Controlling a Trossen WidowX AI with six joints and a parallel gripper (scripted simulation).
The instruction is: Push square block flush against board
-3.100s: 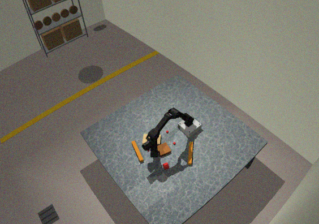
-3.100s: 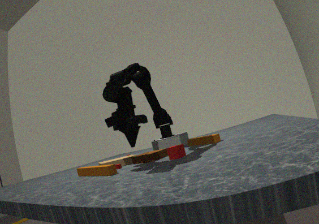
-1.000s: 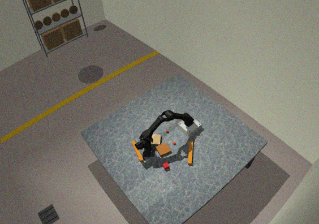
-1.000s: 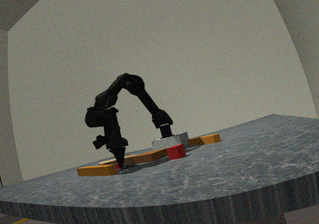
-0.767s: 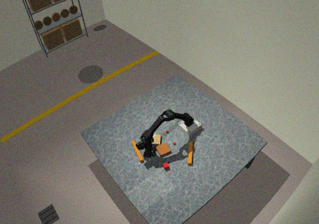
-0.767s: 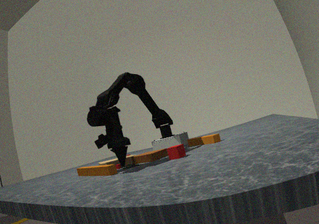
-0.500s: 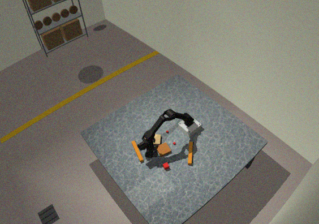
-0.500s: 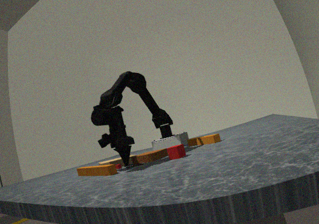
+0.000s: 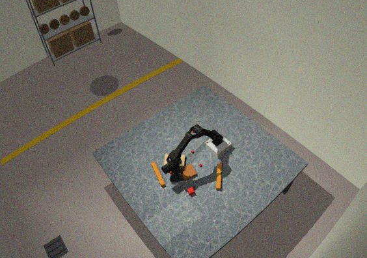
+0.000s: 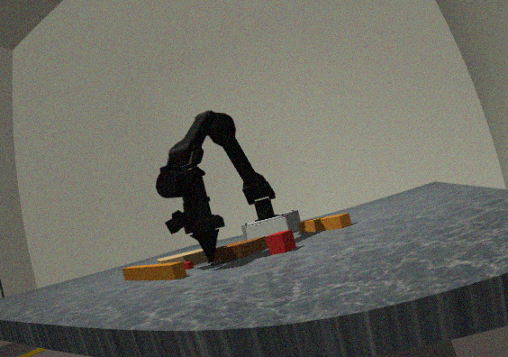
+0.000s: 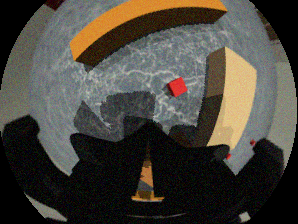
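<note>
Now: gripper tip 8 cm past the square block, 3 cm to the right of it and 1 cm below it. Also, from my gripper tip: board (7 cm behind, 12 cm to the right, 1 cm above); red cube (1 cm ahead, 18 cm to the left, 1 cm above).
</note>
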